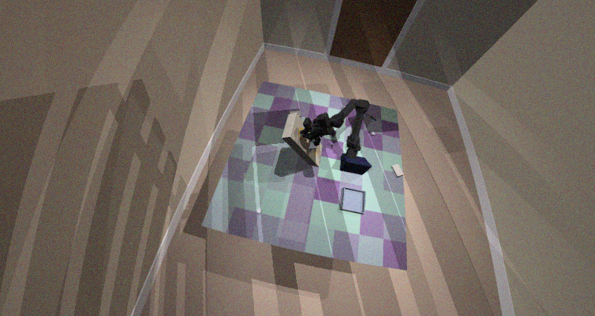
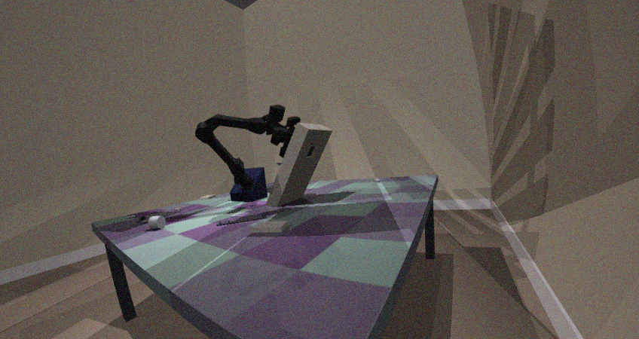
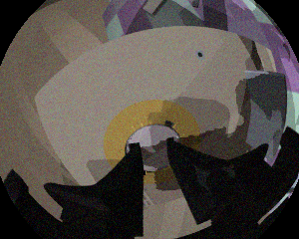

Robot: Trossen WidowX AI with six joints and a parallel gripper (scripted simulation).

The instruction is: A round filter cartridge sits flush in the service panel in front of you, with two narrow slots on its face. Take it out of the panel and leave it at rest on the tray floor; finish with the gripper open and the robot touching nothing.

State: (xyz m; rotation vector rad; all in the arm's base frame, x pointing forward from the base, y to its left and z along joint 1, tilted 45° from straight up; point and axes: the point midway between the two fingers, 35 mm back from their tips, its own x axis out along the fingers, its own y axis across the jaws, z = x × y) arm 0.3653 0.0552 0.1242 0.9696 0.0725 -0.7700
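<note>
The beige service panel is 8 cm below my gripper tip and 4 cm behind it. The rest, counted from my gripper tip: round filter cartridge: 1 cm below, 1 cm ahead; then grey square tray: 40 cm behind, 34 cm to the left, 23 cm below.
</note>
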